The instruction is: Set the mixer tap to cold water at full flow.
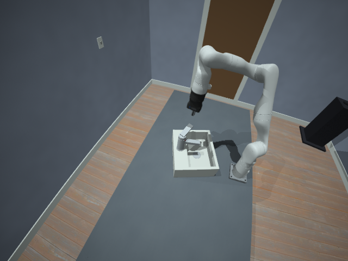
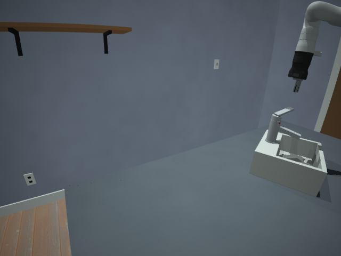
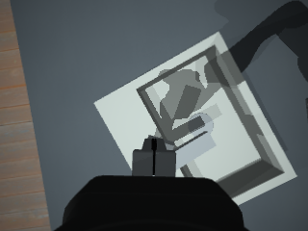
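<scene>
The flat lever is 11 cm below my hand, 5 cm to the left of it and 1 cm ahead of it. Round my hand: white basin: 36 cm below, 9 cm behind, 3 cm to the left; then grey mixer tap: 17 cm below, 6 cm to the left.
</scene>
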